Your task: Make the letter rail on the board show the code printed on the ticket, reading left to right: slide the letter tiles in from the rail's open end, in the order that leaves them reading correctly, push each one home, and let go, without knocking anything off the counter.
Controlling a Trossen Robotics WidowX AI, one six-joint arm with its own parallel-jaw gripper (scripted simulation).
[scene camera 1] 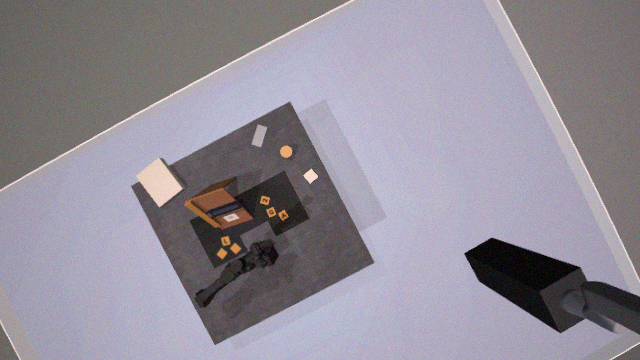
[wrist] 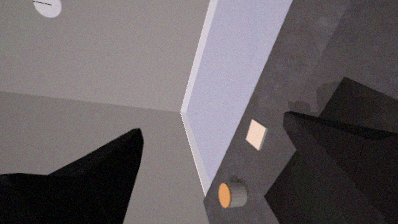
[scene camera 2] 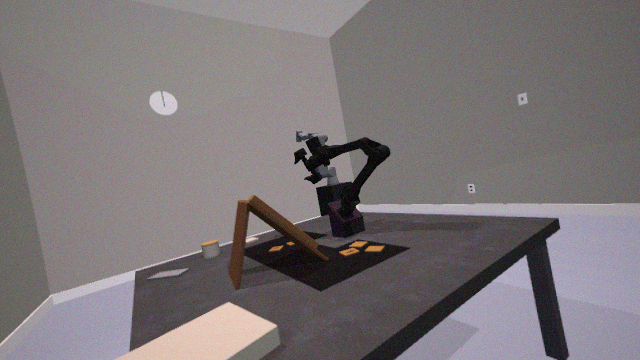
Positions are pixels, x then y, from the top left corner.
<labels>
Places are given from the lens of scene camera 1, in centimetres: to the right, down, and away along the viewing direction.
cream block (scene camera 1: 158,178): -113, -1, 131
slanted brown board (scene camera 1: 212,204): -65, 15, 115
The marked spots on the slanted brown board and the cream block are 53 cm apart.
</labels>
